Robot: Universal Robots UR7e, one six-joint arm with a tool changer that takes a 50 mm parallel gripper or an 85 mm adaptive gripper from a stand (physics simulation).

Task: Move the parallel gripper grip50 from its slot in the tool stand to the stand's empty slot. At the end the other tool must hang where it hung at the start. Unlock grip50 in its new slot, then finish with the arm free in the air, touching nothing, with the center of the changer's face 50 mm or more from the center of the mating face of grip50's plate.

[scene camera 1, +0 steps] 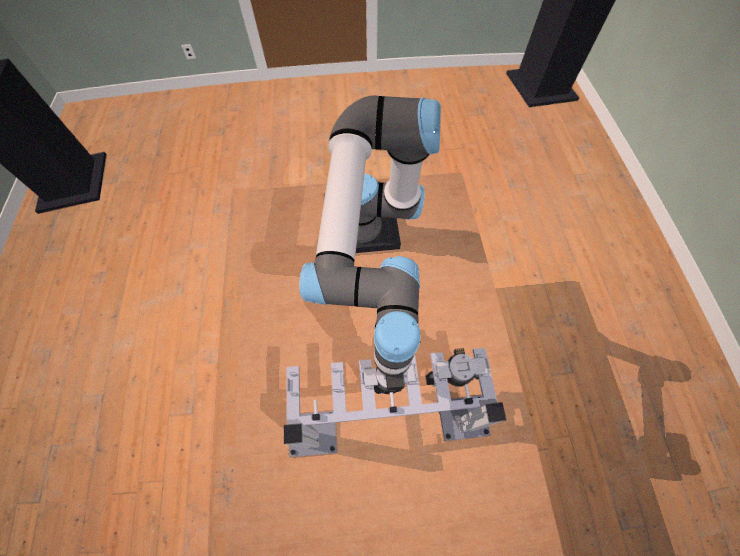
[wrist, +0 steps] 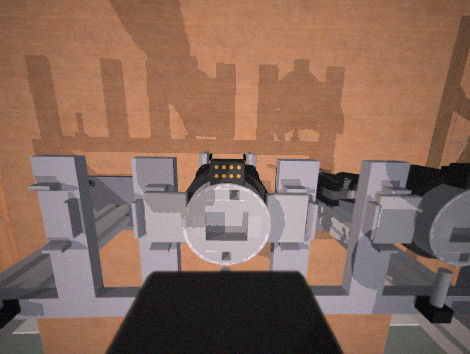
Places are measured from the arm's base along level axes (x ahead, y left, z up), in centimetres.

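Where they show: arm's base, link origin: (scene camera 1: pixel 361 225).
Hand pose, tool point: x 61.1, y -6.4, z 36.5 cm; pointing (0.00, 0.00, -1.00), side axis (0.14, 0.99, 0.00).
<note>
Each offset is from my tool point to the centre of the thing. "pt": to the spot under its first point.
The parallel gripper grip50 {dx -0.4, dy +0.1, dz -20.0 cm} (wrist: pixel 227 157) hangs in the middle slot of the tool stand (scene camera 1: pixel 358 413) (wrist: pixel 117 306). Its round grey plate {pt dx +2.6, dy -0.3, dz -10.7 cm} (wrist: pixel 227 255) faces up, uncovered, with side tabs on the two fork posts. Its two fingertips show apart behind the contact block, with nothing seen between them. The arm's changer (wrist: pixel 225 315) shows as a black block in front of the plate; it is apart from the plate, above it, and its face is hidden. The other tool {dx +2.1, dy +17.8, dz -19.2 cm} (scene camera 1: pixel 463 369) (wrist: pixel 452 225) hangs in the right slot. The left slot, with its right post {pt dx -1.3, dy -12.6, dz -12.1 cm} (scene camera 1: pixel 337 382) (wrist: pixel 72 270), is empty.
The arm's blue wrist cap (scene camera 1: pixel 396 335) is over the middle slot and hides most of grip50 in the scene view. Upright pins (scene camera 1: pixel 315 408) (wrist: pixel 441 287) stand along the stand's front beam. Two dark pillars (scene camera 1: pixel 41 143) (scene camera 1: pixel 556 53) stand farther back.
</note>
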